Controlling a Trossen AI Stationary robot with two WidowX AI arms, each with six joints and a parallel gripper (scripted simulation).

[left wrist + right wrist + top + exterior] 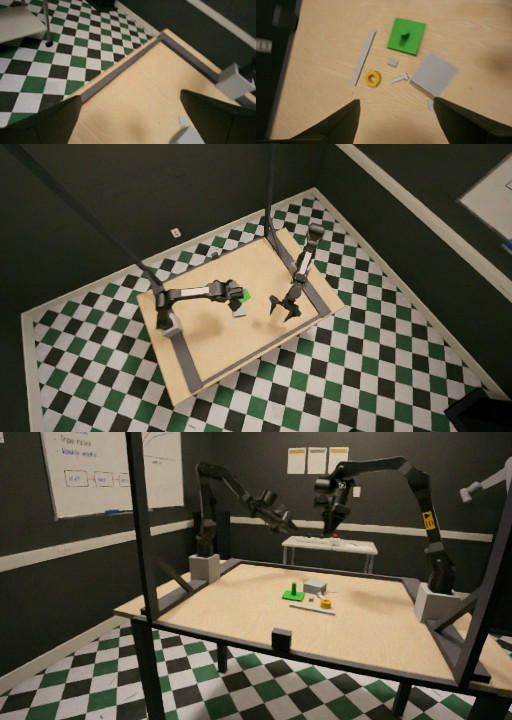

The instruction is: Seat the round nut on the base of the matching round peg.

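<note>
Now: the long grey strip 160 mm behind my right hand, 10 mm to the left of it and 270 mm below it. Also, from my right hand: grey block (30 mm ahead, 40 mm to the left, 260 mm below); then dark frame rail (310 mm ahead, 90 mm to the left, 270 mm below).
</note>
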